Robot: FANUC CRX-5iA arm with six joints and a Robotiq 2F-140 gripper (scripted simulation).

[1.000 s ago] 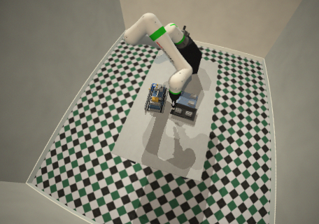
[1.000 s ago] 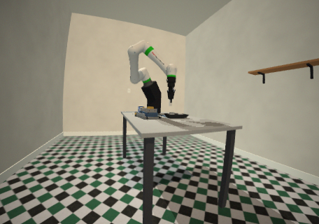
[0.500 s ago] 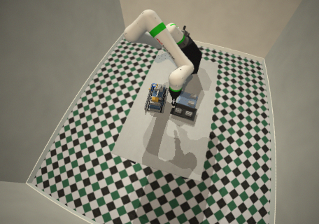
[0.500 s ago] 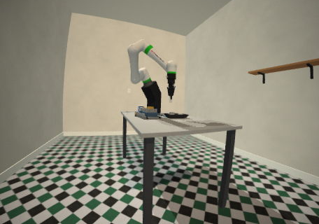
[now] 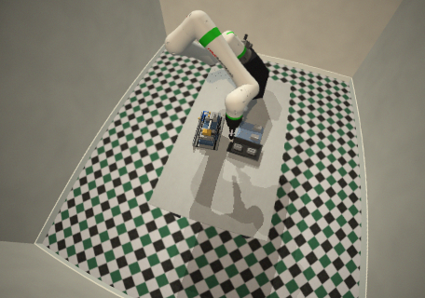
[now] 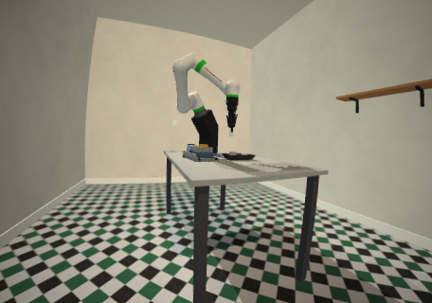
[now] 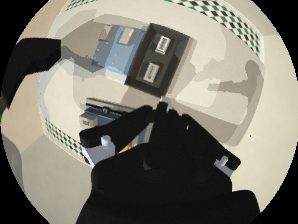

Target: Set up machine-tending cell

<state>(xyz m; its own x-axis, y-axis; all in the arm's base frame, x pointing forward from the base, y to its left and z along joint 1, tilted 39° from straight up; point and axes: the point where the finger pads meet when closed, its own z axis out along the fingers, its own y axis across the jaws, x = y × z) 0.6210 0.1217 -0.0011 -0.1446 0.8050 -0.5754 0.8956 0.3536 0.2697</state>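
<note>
The brass blank lies 200 mm to the right of my hand, 120 mm below it and 50 mm behind it.
</note>
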